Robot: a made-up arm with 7 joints. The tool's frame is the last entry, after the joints.
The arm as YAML. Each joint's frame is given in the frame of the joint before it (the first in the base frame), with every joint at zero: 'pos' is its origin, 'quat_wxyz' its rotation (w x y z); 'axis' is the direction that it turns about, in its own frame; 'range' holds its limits. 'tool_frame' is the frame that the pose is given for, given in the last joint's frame.
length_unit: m
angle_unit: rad
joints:
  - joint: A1
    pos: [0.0, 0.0, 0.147]
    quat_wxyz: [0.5, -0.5, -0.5, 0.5]
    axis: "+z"
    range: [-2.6, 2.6]
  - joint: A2
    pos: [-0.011, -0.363, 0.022]
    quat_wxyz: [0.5, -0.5, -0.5, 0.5]
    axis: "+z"
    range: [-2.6, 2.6]
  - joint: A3
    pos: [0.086, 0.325, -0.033]
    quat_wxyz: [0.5, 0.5, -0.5, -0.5]
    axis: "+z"
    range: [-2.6, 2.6]
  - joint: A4
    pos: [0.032, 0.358, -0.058]
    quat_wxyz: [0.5, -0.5, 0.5, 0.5]
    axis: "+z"
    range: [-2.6, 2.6]
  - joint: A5
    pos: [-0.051, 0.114, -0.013]
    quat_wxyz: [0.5, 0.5, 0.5, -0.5]
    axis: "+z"
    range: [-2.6, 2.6]
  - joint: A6
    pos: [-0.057, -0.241, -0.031]
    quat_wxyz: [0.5, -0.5, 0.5, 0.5]
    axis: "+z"
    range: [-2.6, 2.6]
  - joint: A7
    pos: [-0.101, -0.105, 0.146]
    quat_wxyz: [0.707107, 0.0, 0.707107, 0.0]
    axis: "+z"
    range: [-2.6, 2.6]
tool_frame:
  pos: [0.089, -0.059, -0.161]
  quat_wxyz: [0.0, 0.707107, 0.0, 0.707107]
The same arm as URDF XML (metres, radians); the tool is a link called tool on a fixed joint. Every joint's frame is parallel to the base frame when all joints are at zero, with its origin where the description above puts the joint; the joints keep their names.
<robot name="arm">
  <link name="base_link"/>
  <link name="link1"/>
  <link name="link2"/>
  <link name="link3"/>
  <link name="link4"/>
  <link name="link5"/>
  <link name="link6"/>
  <link name="link7"/>
  <link name="tool"/>
  <joint name="A1" type="revolute">
    <parent link="base_link"/>
    <child link="link1"/>
    <origin xyz="0 0 0.147" rpy="0 0 0"/>
    <axis xyz="-1 0 0"/>
    <limit lower="-2.6" upper="2.6"/>
  </joint>
  <joint name="A2" type="revolute">
    <parent link="link1"/>
    <child link="link2"/>
    <origin xyz="-0.022 -0.011 0.363" rpy="0 0 0"/>
    <axis xyz="0 -1 0"/>
    <limit lower="-2.6" upper="2.6"/>
  </joint>
  <joint name="A3" type="revolute">
    <parent link="link2"/>
    <child link="link3"/>
    <origin xyz="0.325 0.033 -0.086" rpy="0 0 0"/>
    <axis xyz="0 0 1"/>
    <limit lower="-2.6" upper="2.6"/>
  </joint>
  <joint name="A4" type="revolute">
    <parent link="link3"/>
    <child link="link4"/>
    <origin xyz="-0.032 -0.358 -0.058" rpy="0 0 0"/>
    <axis xyz="0 -1 0"/>
    <limit lower="-2.6" upper="2.6"/>
  </joint>
  <joint name="A5" type="revolute">
    <parent link="link4"/>
    <child link="link5"/>
    <origin xyz="0.114 0.013 0.051" rpy="0 0 0"/>
    <axis xyz="-1 0 0"/>
    <limit lower="-2.6" upper="2.6"/>
  </joint>
  <joint name="A6" type="revolute">
    <parent link="link5"/>
    <child link="link6"/>
    <origin xyz="0.031 -0.057 0.241" rpy="0 0 0"/>
    <axis xyz="0 0 -1"/>
    <limit lower="-2.6" upper="2.6"/>
  </joint>
  <joint name="A7" type="revolute">
    <parent link="link6"/>
    <child link="link7"/>
    <origin xyz="-0.101 0.105 -0.146" rpy="0 0 0"/>
    <axis xyz="1 0 0"/>
    <limit lower="-2.6" upper="2.6"/>
  </joint>
  <joint name="tool_fixed" type="fixed">
    <parent link="link7"/>
    <child link="tool"/>
    <origin xyz="-0.161 0.059 0.089" rpy="0 0 0"/>
  </joint>
</robot>

